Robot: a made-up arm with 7 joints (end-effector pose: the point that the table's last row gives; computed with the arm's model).
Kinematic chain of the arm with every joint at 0, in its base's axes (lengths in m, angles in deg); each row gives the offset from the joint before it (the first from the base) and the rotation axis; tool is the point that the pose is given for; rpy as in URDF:
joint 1: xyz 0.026 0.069 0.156 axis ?
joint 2: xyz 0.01 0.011 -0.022 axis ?
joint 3: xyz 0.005 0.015 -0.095 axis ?
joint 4: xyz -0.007 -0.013 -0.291 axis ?
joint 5: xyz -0.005 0 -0.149 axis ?
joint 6: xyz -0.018 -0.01 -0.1 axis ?
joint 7: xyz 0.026 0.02 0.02 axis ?
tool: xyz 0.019 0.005 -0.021 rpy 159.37 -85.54 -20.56
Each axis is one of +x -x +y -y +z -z.
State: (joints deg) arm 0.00 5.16 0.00 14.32 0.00 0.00 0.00
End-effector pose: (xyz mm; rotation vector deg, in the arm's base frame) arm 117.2 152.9 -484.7 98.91 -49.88 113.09
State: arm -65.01 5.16 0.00 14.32 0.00 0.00 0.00
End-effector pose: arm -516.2 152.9 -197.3 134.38 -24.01 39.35
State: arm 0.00 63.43 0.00 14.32 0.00 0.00 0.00
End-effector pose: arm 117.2 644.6 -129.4 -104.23 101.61 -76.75
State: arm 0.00 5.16 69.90 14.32 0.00 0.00 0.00
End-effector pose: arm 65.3 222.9 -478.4 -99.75 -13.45 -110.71
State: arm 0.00 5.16 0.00 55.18 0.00 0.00 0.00
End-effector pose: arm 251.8 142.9 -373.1 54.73 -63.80 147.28
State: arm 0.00 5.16 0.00 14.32 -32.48 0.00 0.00
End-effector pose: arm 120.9 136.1 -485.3 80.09 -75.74 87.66
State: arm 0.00 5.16 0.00 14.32 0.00 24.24 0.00
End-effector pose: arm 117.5 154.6 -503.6 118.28 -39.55 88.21
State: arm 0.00 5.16 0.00 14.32 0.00 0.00 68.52
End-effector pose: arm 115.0 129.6 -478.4 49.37 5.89 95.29
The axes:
joint 1: -y
joint 2: +x
joint 3: +z
joint 4: -y
joint 5: +z
joint 6: +y
joint 7: -x

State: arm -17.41 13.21 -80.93 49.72 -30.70 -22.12 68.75
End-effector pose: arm -132.8 46.1 -390.3 -12.11 -18.13 0.02
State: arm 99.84 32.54 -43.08 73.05 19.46 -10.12 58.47
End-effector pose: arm 456.7 191.1 406.3 -72.39 -115.73 62.29
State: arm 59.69 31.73 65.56 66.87 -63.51 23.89 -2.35
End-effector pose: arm 359.9 523.7 124.3 -48.05 39.02 -78.96
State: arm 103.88 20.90 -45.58 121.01 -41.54 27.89 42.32
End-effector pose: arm 283.0 15.1 371.3 73.35 127.45 -38.04
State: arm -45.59 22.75 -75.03 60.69 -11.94 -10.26 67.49
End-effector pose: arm -331.2 92.1 -254.8 9.12 12.98 17.22
